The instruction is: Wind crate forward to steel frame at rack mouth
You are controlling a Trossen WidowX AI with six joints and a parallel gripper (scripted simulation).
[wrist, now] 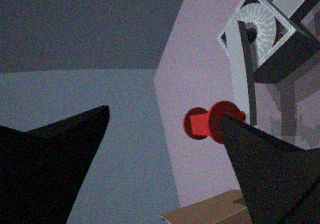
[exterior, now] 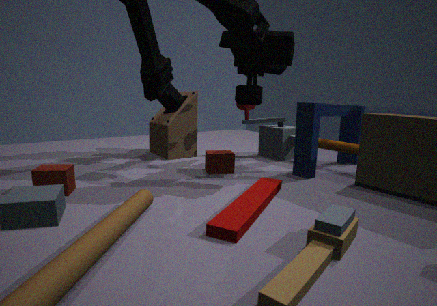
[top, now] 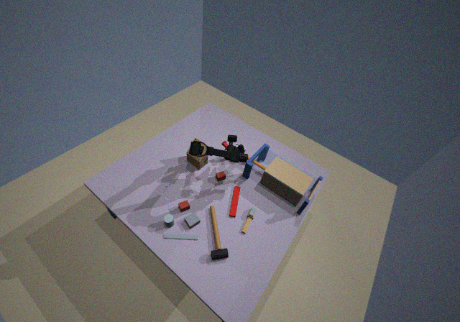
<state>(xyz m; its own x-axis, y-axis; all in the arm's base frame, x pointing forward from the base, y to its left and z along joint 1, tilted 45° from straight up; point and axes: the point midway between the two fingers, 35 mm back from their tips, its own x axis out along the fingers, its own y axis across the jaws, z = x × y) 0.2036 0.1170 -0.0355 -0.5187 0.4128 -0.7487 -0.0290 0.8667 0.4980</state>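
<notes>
The winch handle lies 1 cm behind my gripper tip, 4 cm to the left of it and 10 cm below it. Also, from my gripper tip: red knob (4 cm behind, 1 cm to the left, 8 cm below); then blue front frame (19 cm ahead, 7 cm to the left, 11 cm below); then grey winch (2 cm ahead, 8 cm to the left, 19 cm below).
</notes>
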